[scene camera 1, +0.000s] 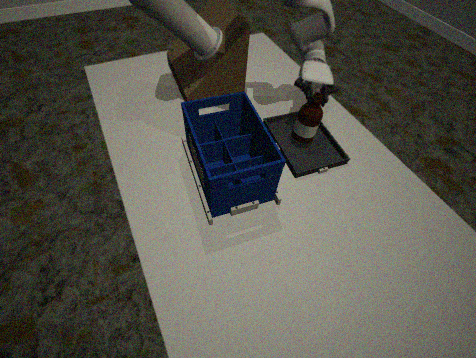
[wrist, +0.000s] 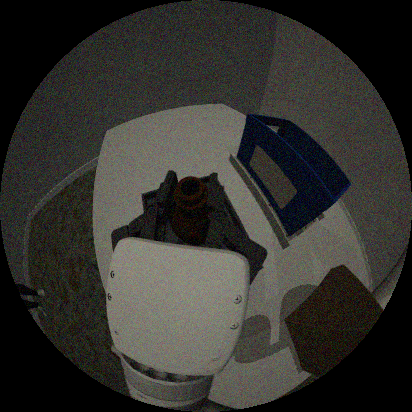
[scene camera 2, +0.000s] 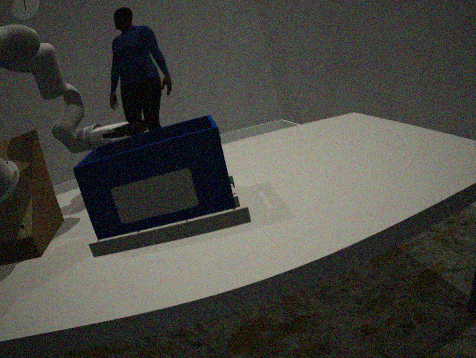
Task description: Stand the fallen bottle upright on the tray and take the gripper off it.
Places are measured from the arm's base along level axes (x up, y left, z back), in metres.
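Where they show: gripper, fingertip midpoint: [scene camera 1: 317,101] [wrist: 193,180] [scene camera 2: 141,126]; arm's base, origin of the base link: [scene camera 1: 208,45] [scene camera 2: 1,183].
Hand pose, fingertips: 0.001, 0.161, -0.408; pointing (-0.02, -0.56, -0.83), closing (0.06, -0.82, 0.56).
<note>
Each offset is from my fingertips to the top centre of the thing, as dx, dy, dz. "pt": to the spot under its first point.
The brown bottle @[+0.013, +0.003, +0.011] [scene camera 1: 309,120] [wrist: 191,217] with a white label looks upright over the dark tray @[pt -0.164, +0.030, -0.068] [scene camera 1: 322,152], towards the tray's back. Its base appears at the tray surface in scene camera 1, though exact contact is hard to tell in the dim picture. My gripper [scene camera 1: 316,95] [wrist: 193,180] is shut on the bottle's upper part, one finger on each side, with the bottle's open mouth showing between them in the wrist view. In scene camera 2 the gripper [scene camera 2: 119,131] shows beyond the crate, and the bottle's body is hidden there.
A blue crate @[+0.006, -0.286, -0.003] [scene camera 1: 245,187] [scene camera 2: 155,192] [wrist: 312,165] with dividers stands beside the tray, with low rails [scene camera 1: 196,180] [scene camera 2: 172,231] [wrist: 260,202] along it. A brown wooden block [scene camera 1: 212,75] [scene camera 2: 37,200] [wrist: 332,320] stands behind. A person [scene camera 2: 136,57] stands beyond the table.
</note>
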